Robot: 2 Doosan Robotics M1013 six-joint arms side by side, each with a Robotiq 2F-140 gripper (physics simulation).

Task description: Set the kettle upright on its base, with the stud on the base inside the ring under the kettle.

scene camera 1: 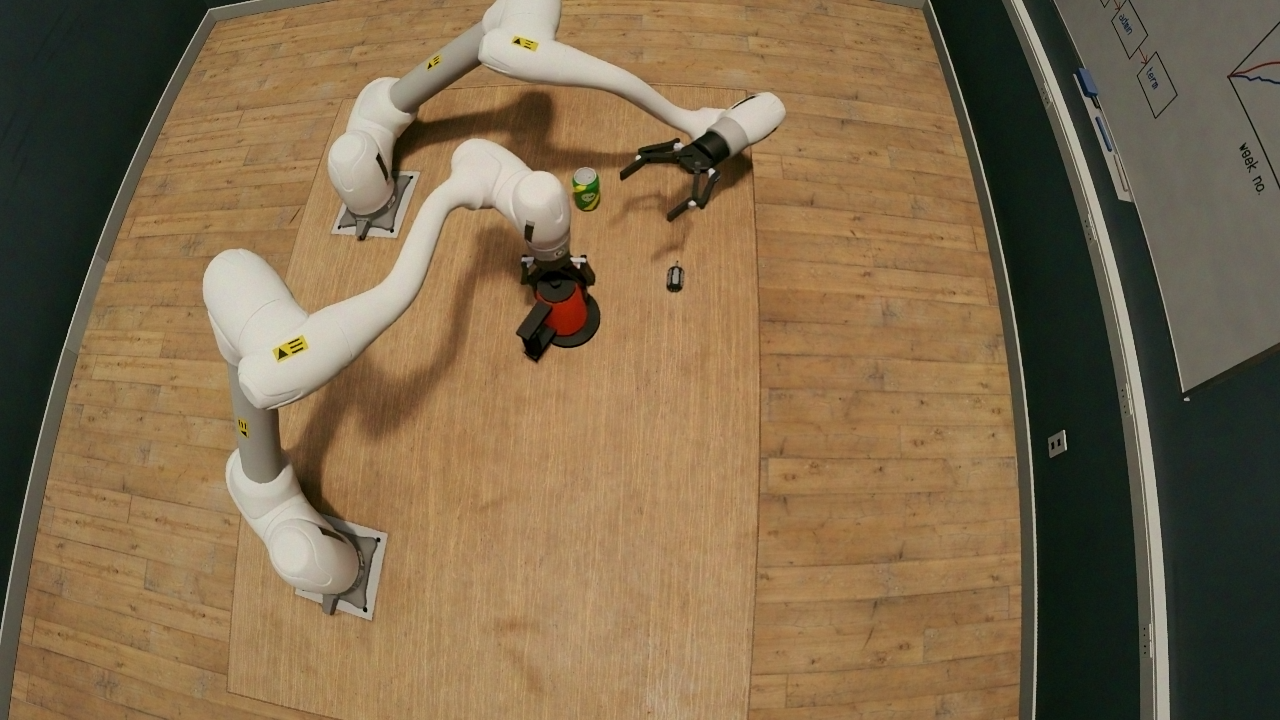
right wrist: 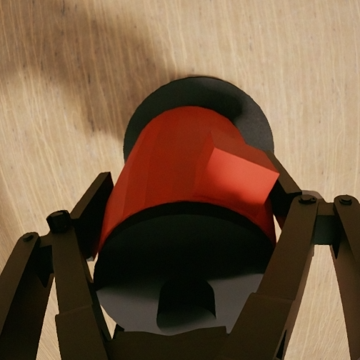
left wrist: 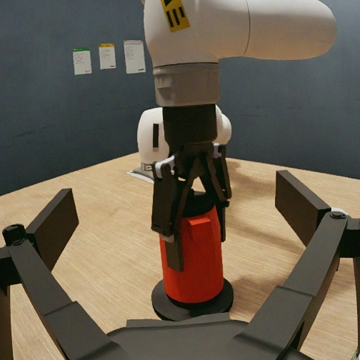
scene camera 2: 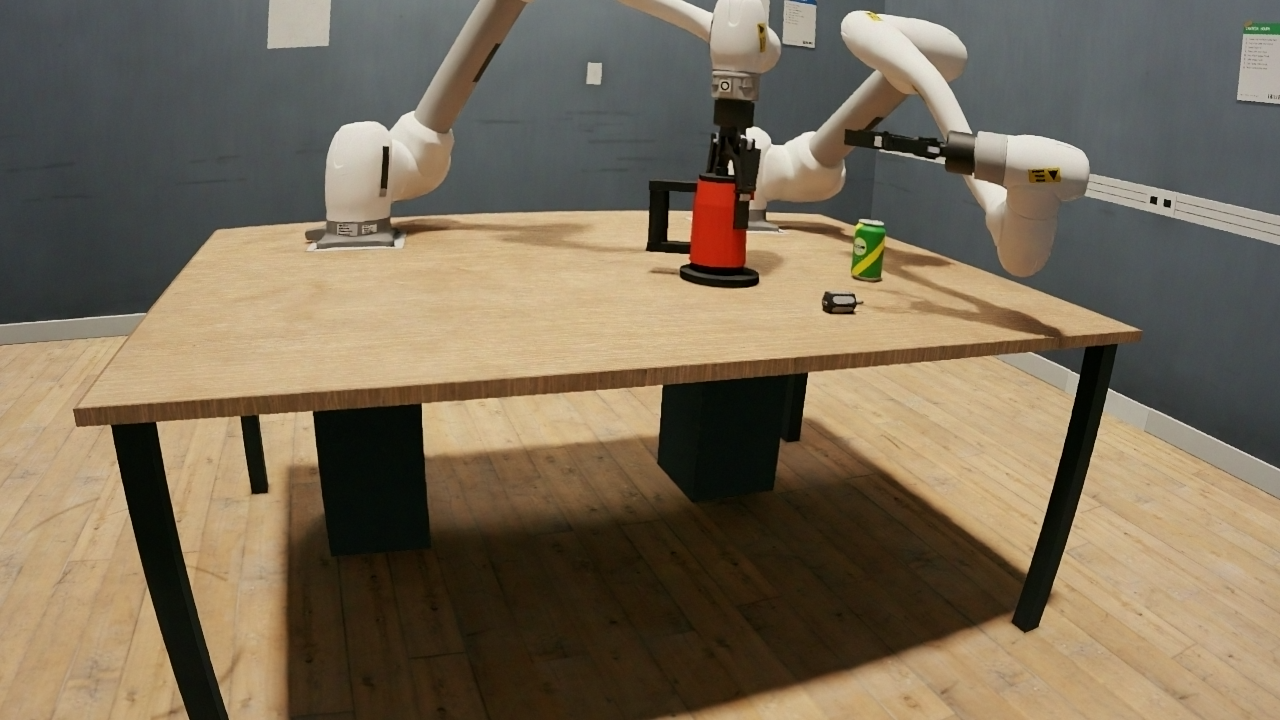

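Observation:
The red kettle [scene camera 1: 563, 313] [scene camera 2: 718, 223] [left wrist: 195, 270] [right wrist: 165, 160] with black lid and handle stands upright over its round black base [scene camera 1: 591, 325] [scene camera 2: 718, 279] [left wrist: 192, 311] [right wrist: 200, 90]. No gap shows between them in scene camera 2 or the left wrist view. The stud and the ring are hidden. My right gripper [scene camera 1: 558, 279] [scene camera 2: 728, 192] [left wrist: 198, 252] [right wrist: 185, 179] points down and is shut on the kettle's upper body, one finger on each side. My left gripper [scene camera 1: 650, 193] [scene camera 2: 859, 138] is open and empty, raised above the table, facing the kettle from a distance.
A green and yellow can [scene camera 1: 586, 189] [scene camera 2: 867, 250] stands on the table [scene camera 1: 572, 537] [scene camera 2: 447, 322], near the kettle. A small black and grey object [scene camera 1: 674, 277] [scene camera 2: 839, 302] lies to the right of the base. The kettle's handle [scene camera 1: 535, 333] [scene camera 2: 657, 216] sticks out to the left.

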